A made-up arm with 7 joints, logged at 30 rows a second.
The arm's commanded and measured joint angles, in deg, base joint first. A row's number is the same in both.
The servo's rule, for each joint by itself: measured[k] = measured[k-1] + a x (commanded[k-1-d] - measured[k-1]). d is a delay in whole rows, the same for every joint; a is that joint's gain. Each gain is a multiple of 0.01, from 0.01 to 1. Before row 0 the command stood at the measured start. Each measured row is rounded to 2 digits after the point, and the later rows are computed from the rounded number. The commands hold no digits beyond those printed.
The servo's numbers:
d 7
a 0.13 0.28 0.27 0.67 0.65 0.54 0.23
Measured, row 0: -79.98, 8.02, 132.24, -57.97, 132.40, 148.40, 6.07
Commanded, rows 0 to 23: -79.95, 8.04, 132.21, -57.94, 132.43, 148.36, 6.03; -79.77, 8.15, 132.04, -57.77, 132.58, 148.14, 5.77; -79.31, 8.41, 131.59, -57.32, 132.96, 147.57, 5.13; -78.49, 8.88, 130.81, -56.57, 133.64, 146.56, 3.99; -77.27, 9.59, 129.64, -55.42, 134.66, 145.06, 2.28; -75.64, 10.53, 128.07, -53.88, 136.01, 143.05, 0.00; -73.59, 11.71, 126.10, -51.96, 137.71, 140.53, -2.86; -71.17, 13.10, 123.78, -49.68, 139.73, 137.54, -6.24; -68.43, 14.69, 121.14, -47.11, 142.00, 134.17, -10.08; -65.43, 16.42, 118.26, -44.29, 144.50, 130.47, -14.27; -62.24, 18.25, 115.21, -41.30, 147.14, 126.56, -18.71; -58.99, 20.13, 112.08, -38.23, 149.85, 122.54, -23.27; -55.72, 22.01, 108.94, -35.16, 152.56, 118.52, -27.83; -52.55, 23.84, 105.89, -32.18, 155.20, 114.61, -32.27; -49.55, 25.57, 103.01, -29.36, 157.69, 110.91, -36.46; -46.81, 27.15, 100.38, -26.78, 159.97, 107.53, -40.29; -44.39, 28.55, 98.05, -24.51, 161.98, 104.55, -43.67; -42.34, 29.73, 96.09, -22.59, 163.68, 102.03, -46.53; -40.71, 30.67, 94.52, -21.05, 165.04, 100.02, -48.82; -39.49, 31.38, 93.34, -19.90, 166.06, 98.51, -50.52; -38.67, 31.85, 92.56, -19.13, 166.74, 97.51, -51.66; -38.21, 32.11, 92.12, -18.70, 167.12, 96.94, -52.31; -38.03, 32.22, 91.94, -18.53, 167.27, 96.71, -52.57; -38.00, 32.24, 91.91, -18.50, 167.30, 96.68, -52.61
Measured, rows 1 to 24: -79.98, 8.02, 132.24, -57.97, 132.40, 148.40, 6.07; -79.98, 8.02, 132.24, -57.97, 132.40, 148.40, 6.07; -79.98, 8.02, 132.24, -57.97, 132.40, 148.40, 6.07; -79.98, 8.02, 132.24, -57.97, 132.40, 148.40, 6.07; -79.98, 8.02, 132.24, -57.97, 132.40, 148.40, 6.07; -79.98, 8.02, 132.24, -57.97, 132.40, 148.40, 6.07; -79.98, 8.02, 132.24, -57.97, 132.40, 148.40, 6.07; -79.98, 8.03, 132.23, -57.95, 132.42, 148.38, 6.06; -79.95, 8.06, 132.18, -57.83, 132.52, 148.25, 5.99; -79.87, 8.16, 132.02, -57.49, 132.81, 147.88, 5.79; -79.69, 8.36, 131.69, -56.87, 133.35, 147.17, 5.38; -79.38, 8.70, 131.14, -55.90, 134.20, 146.03, 4.67; -78.89, 9.21, 130.31, -54.55, 135.38, 144.42, 3.60; -78.20, 9.91, 129.17, -52.81, 136.89, 142.32, 2.11; -77.29, 10.80, 127.71, -50.71, 138.74, 139.74, 0.19; -76.14, 11.89, 125.94, -48.30, 140.86, 136.73, -2.17; -74.75, 13.16, 123.87, -45.61, 143.23, 133.35, -4.95; -73.12, 14.59, 121.53, -42.72, 145.77, 129.68, -8.11; -71.28, 16.14, 118.98, -39.71, 148.42, 125.82, -11.60; -69.26, 17.78, 116.27, -36.66, 151.11, 121.88, -15.33; -67.09, 19.48, 113.47, -33.66, 153.77, 117.95, -19.23; -64.81, 21.19, 110.65, -30.78, 156.32, 114.15, -23.19; -62.47, 22.86, 107.88, -28.10, 158.69, 110.58, -27.12; -60.12, 24.45, 105.23, -25.69, 160.83, 107.32, -30.93
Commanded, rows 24 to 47: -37.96, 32.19, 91.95, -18.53, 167.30, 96.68, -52.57; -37.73, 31.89, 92.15, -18.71, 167.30, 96.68, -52.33; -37.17, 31.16, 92.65, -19.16, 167.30, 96.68, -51.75; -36.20, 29.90, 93.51, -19.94, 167.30, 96.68, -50.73; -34.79, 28.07, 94.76, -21.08, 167.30, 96.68, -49.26; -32.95, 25.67, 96.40, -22.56, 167.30, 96.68, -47.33; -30.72, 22.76, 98.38, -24.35, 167.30, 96.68, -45.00; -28.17, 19.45, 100.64, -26.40, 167.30, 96.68, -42.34; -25.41, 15.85, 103.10, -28.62, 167.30, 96.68, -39.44; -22.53, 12.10, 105.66, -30.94, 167.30, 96.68, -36.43; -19.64, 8.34, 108.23, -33.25, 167.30, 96.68, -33.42; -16.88, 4.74, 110.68, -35.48, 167.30, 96.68, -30.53; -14.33, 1.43, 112.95, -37.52, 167.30, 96.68, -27.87; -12.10, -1.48, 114.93, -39.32, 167.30, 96.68, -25.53; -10.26, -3.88, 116.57, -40.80, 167.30, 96.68, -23.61; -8.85, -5.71, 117.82, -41.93, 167.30, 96.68, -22.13; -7.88, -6.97, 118.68, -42.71, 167.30, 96.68, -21.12; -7.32, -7.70, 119.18, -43.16, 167.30, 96.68, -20.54; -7.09, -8.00, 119.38, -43.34, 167.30, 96.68, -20.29; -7.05, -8.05, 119.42, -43.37, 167.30, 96.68, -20.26; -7.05, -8.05, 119.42, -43.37, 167.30, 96.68, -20.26; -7.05, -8.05, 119.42, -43.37, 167.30, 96.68, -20.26; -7.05, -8.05, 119.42, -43.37, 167.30, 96.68, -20.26; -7.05, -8.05, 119.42, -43.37, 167.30, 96.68, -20.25
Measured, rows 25 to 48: -57.81, 25.93, 102.76, -23.61, 162.68, 104.46, -34.52; -55.59, 27.26, 100.54, -21.89, 164.21, 102.06, -37.81; -53.50, 28.41, 98.60, -20.56, 165.41, 100.14, -40.73; -51.57, 29.37, 96.97, -19.60, 166.27, 98.72, -43.24; -49.83, 30.14, 95.66, -19.00, 166.82, 97.76, -45.33; -48.30, 30.72, 94.66, -18.69, 167.11, 97.19, -47.00; -46.96, 31.15, 93.92, -18.56, 167.23, 96.91, -48.29; -45.79, 31.44, 93.39, -18.54, 167.28, 96.79, -49.27; -44.74, 31.57, 93.06, -18.65, 167.29, 96.73, -49.97; -43.76, 31.46, 92.95, -18.99, 167.30, 96.70, -50.38; -42.78, 31.02, 93.10, -19.63, 167.30, 96.69, -50.46; -41.74, 30.19, 93.55, -20.60, 167.30, 96.68, -50.18; -40.60, 28.92, 94.32, -21.91, 167.30, 96.68, -49.52; -39.32, 27.20, 95.42, -23.54, 167.30, 96.68, -48.48; -37.87, 25.03, 96.83, -25.46, 167.30, 96.68, -47.07; -36.25, 22.46, 98.52, -27.58, 167.30, 96.68, -45.32; -34.47, 19.56, 100.45, -29.83, 167.30, 96.68, -43.28; -32.54, 16.42, 102.55, -32.12, 167.30, 96.68, -41.01; -30.50, 13.15, 104.75, -34.37, 167.30, 96.68, -38.60; -28.40, 9.87, 106.96, -36.48, 167.30, 96.68, -36.13; -26.28, 6.69, 109.11, -38.38, 167.30, 96.68, -33.69; -24.20, 3.73, 111.12, -40.00, 167.30, 96.68, -31.37; -22.20, 1.09, 112.93, -41.29, 167.30, 96.68, -29.24; -20.34, -1.17, 114.48, -42.24, 167.30, 96.68, -27.37
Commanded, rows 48 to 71: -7.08, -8.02, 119.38, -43.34, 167.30, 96.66, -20.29; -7.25, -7.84, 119.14, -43.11, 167.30, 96.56, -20.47; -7.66, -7.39, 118.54, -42.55, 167.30, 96.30, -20.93; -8.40, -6.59, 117.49, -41.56, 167.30, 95.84, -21.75; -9.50, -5.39, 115.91, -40.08, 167.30, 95.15, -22.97; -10.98, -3.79, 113.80, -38.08, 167.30, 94.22, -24.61; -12.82, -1.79, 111.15, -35.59, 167.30, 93.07, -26.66; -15.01, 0.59, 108.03, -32.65, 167.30, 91.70, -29.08; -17.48, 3.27, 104.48, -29.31, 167.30, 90.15, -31.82; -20.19, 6.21, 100.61, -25.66, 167.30, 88.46, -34.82; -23.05, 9.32, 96.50, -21.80, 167.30, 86.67, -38.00; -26.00, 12.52, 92.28, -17.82, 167.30, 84.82, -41.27; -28.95, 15.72, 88.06, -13.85, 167.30, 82.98, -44.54; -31.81, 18.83, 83.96, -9.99, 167.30, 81.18, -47.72; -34.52, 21.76, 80.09, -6.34, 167.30, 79.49, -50.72; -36.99, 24.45, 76.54, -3.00, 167.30, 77.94, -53.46; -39.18, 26.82, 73.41, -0.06, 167.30, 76.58, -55.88; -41.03, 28.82, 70.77, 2.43, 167.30, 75.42, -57.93; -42.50, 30.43, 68.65, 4.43, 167.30, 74.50, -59.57; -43.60, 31.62, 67.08, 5.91, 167.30, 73.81, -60.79; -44.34, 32.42, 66.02, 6.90, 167.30, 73.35, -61.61; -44.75, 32.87, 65.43, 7.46, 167.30, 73.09, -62.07; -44.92, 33.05, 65.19, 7.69, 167.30, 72.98, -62.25; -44.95, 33.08, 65.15, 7.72, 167.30, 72.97, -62.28
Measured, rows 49 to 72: -18.65, -3.00, 115.75, -42.86, 167.30, 96.68, -25.80; -17.15, -4.40, 116.73, -43.18, 167.30, 96.68, -24.53; -15.84, -5.42, 117.46, -43.31, 167.30, 96.68, -23.55; -14.70, -6.16, 117.99, -43.35, 167.30, 96.68, -22.79; -13.71, -6.69, 118.38, -43.36, 167.30, 96.68, -22.21; -12.84, -7.07, 118.66, -43.37, 167.30, 96.68, -21.76; -12.09, -7.34, 118.87, -43.37, 167.30, 96.68, -21.41; -11.44, -7.53, 119.01, -43.35, 167.30, 96.67, -21.15; -10.90, -7.62, 119.05, -43.19, 167.30, 96.61, -20.99; -10.48, -7.56, 118.91, -42.76, 167.30, 96.44, -20.98; -10.21, -7.29, 118.53, -41.96, 167.30, 96.12, -21.16; -10.12, -6.76, 117.82, -40.70, 167.30, 95.60, -21.58; -10.23, -5.93, 116.73, -38.94, 167.30, 94.85, -22.28; -10.57, -4.77, 115.22, -36.70, 167.30, 93.89, -23.29; -11.15, -3.27, 113.28, -33.99, 167.30, 92.71, -24.62; -11.97, -1.44, 110.90, -30.85, 167.30, 91.33, -26.28; -13.04, 0.70, 108.12, -27.37, 167.30, 89.78, -28.24; -14.34, 3.11, 104.98, -23.64, 167.30, 88.10, -30.48; -15.86, 5.74, 101.55, -19.74, 167.30, 86.33, -32.96; -17.56, 8.53, 97.91, -15.79, 167.30, 84.52, -35.62; -19.41, 11.41, 94.14, -11.90, 167.30, 82.72, -38.40; -21.37, 14.31, 90.35, -8.17, 167.30, 80.98, -41.23; -23.40, 17.15, 86.62, -4.71, 167.30, 79.34, -44.04; -25.45, 19.86, 83.05, -1.59, 167.30, 77.85, -46.76
